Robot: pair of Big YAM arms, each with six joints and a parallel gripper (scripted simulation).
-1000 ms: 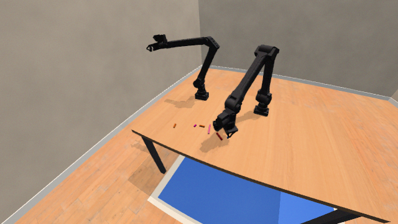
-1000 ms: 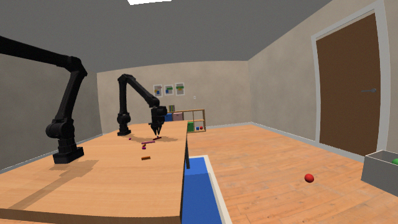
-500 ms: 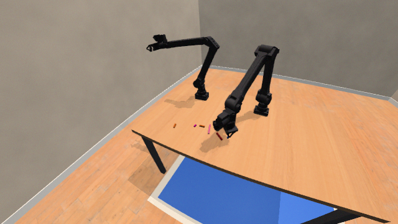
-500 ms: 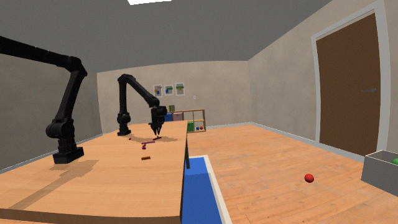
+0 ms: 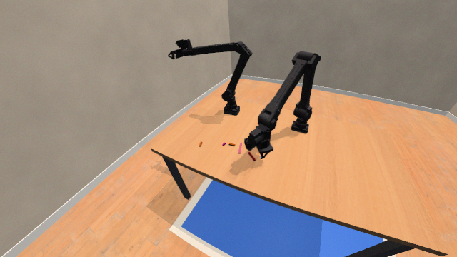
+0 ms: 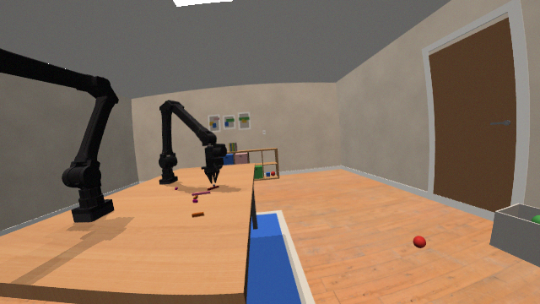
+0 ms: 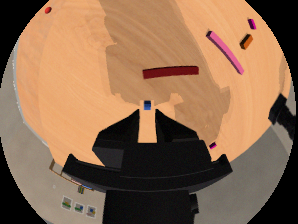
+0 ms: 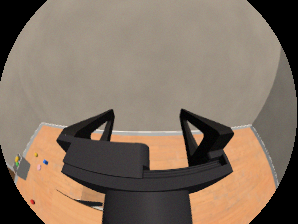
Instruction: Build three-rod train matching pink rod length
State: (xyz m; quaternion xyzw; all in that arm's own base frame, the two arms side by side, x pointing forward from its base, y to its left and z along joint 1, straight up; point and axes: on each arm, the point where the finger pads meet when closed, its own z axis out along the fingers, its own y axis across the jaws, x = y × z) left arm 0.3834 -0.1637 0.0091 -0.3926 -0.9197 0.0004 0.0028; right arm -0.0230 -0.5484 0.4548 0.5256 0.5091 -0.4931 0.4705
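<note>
Now: left hand 20 mm above the tiny blue rod. From my left hand the other things lie so: red rod (60 mm to the right, 20 mm below, 20 mm ahead); then pink rod (150 mm to the right, 20 mm below, 20 mm behind).
</note>
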